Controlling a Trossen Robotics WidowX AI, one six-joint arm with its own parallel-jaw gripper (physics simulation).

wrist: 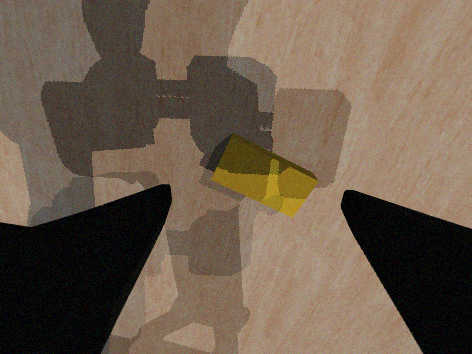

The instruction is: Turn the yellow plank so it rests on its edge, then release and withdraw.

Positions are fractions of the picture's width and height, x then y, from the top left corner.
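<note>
A yellow plank (0.52, 0.47) is visible, as is my gripper (0.54, 0.55).
</note>
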